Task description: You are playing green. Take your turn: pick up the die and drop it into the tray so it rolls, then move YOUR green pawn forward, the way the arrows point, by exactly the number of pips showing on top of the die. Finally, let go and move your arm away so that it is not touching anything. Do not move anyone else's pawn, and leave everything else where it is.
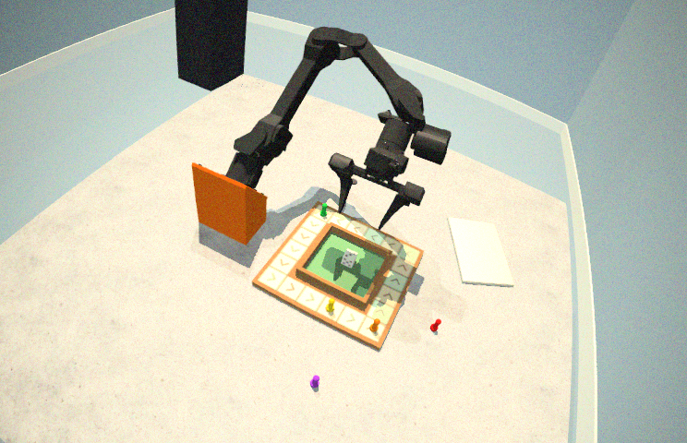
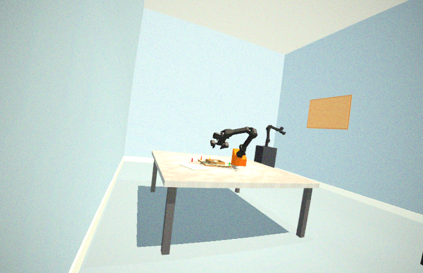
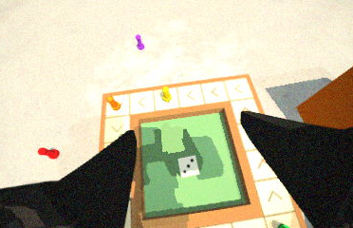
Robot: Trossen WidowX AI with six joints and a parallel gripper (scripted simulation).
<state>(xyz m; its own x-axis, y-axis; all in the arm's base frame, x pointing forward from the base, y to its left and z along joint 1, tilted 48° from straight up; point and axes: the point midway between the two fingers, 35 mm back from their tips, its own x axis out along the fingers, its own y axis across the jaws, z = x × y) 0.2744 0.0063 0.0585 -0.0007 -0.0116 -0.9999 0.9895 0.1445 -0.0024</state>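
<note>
Now: the green pawn 12 cm behind my gripper tip, 11 cm to the left of it and 13 cm below it. Also, from my gripper tip: orange pawn 12 cm ahead, 10 cm to the right, 13 cm below; then yellow pawn 2 cm ahead, 11 cm to the right, 13 cm below; then white die 2 cm to the left, 13 cm below.
</note>
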